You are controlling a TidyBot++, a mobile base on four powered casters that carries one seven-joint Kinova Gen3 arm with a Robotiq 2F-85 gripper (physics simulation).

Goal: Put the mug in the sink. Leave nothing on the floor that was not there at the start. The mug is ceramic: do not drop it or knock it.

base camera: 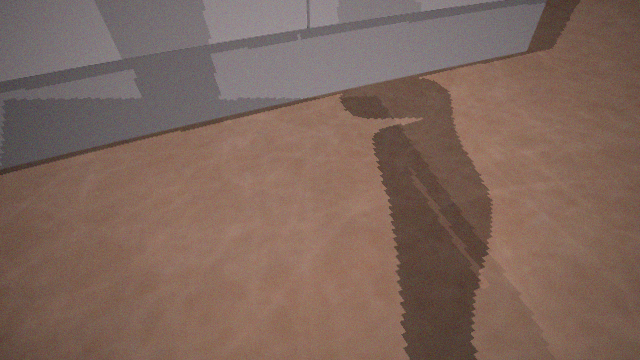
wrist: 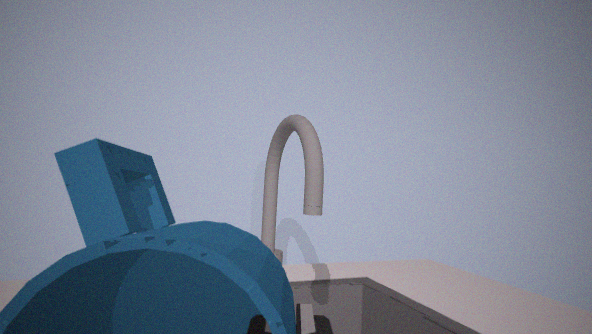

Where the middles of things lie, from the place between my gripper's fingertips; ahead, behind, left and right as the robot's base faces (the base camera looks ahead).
The blue mug (wrist: 198, 270) lies 10 mm behind my hand, 40 mm to the left of it and 10 mm above it.
